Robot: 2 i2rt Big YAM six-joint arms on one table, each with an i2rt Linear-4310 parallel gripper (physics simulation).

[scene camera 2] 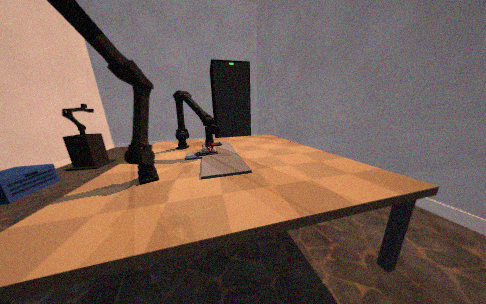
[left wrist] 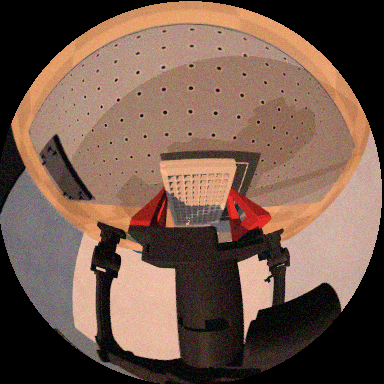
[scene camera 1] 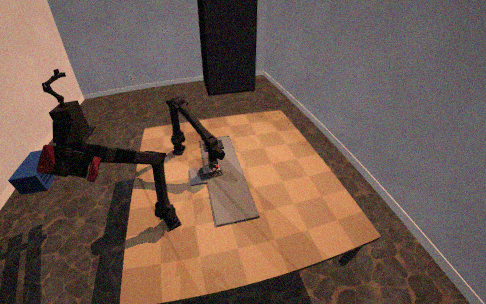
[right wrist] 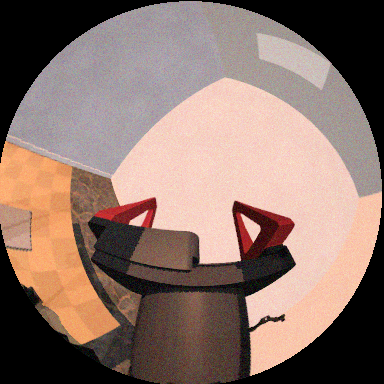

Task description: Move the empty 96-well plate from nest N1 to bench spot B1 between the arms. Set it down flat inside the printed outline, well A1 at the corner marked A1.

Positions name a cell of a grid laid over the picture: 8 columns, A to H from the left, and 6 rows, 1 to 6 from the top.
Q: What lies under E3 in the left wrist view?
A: A white well plate.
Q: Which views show my right gripper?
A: Scene camera 1 and the right wrist view only.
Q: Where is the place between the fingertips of my right gripper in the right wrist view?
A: E4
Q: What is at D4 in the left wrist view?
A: My left gripper.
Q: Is my right gripper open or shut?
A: Open.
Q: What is my right gripper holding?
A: Nothing.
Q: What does my left gripper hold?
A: A white well plate.
